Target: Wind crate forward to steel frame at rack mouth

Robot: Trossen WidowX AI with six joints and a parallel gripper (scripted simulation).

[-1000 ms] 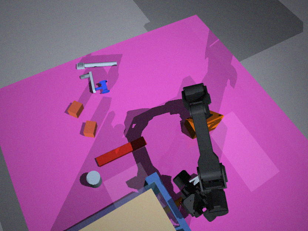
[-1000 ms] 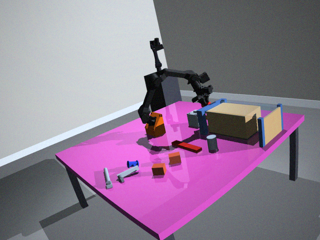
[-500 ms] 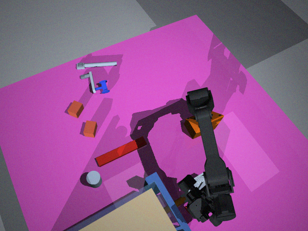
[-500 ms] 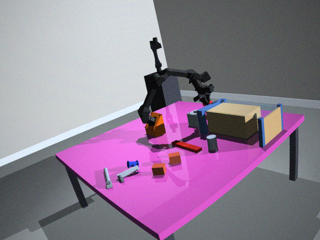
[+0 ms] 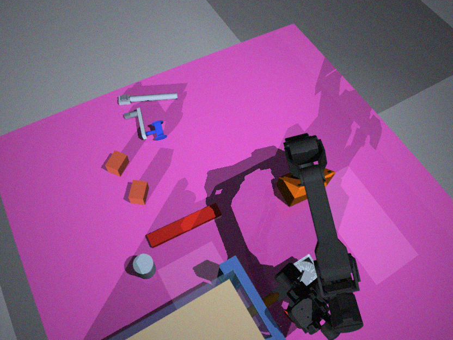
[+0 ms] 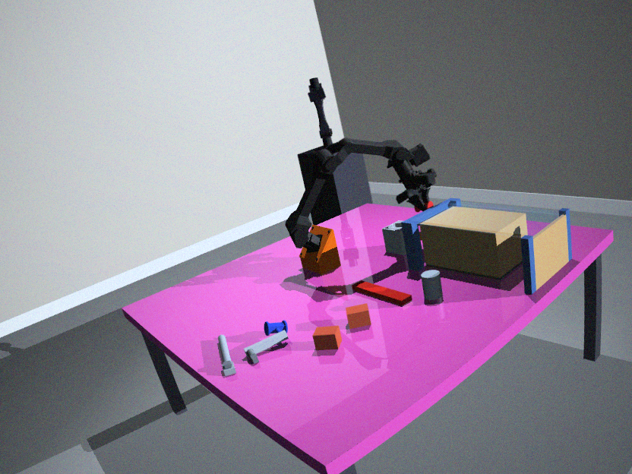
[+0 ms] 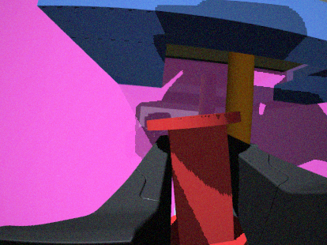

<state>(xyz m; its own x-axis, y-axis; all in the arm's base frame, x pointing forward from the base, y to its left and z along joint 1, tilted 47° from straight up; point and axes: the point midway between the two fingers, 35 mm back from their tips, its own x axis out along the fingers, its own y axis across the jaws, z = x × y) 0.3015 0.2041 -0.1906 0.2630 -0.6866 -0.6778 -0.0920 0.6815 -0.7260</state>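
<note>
My gripper tip is 5 cm past the winch handle, 2 cm to the left of it and 3 cm above it. Also, from my gripper tip: red knob: 2 cm behind; then blue steel frame: 5 cm ahead, 6 cm to the right, 3 cm below; then grey winch: 12 cm behind, 6 cm to the right, 10 cm below.
</note>
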